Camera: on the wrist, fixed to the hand. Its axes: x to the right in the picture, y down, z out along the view.
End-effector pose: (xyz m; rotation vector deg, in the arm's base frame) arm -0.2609 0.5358 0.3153 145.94 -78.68 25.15
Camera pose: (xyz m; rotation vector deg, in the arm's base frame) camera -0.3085 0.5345 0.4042 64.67 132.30 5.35
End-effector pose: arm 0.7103 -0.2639 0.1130 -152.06 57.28 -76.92
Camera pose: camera 0.6245 -0.2797 0.1635 31.38 110.55 19.92
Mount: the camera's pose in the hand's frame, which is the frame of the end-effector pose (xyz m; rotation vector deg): 0.0081 0.0448 -0.0900 9.58 -34.29 176.19
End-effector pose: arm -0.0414 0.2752 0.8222 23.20 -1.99 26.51
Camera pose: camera -0.0591 0.3501 0.7571 -12.25 57.39 -141.10
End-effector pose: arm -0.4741 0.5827 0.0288 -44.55 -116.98 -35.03
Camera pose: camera -0.3974 0.5565 0.0888 -139.48 35.38 87.42
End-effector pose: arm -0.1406 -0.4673 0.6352 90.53 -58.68 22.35
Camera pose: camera -0.1461 -0.3864 0.6952 55.95 116.96 -70.03
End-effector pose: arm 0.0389 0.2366 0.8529 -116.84 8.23 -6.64
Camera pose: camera 0.0316 0.1360 0.8540 12.73 123.61 112.93
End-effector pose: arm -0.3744 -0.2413 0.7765 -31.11 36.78 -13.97
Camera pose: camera -0.4221 -0.2433 0.6876 53.08 12.76 148.25
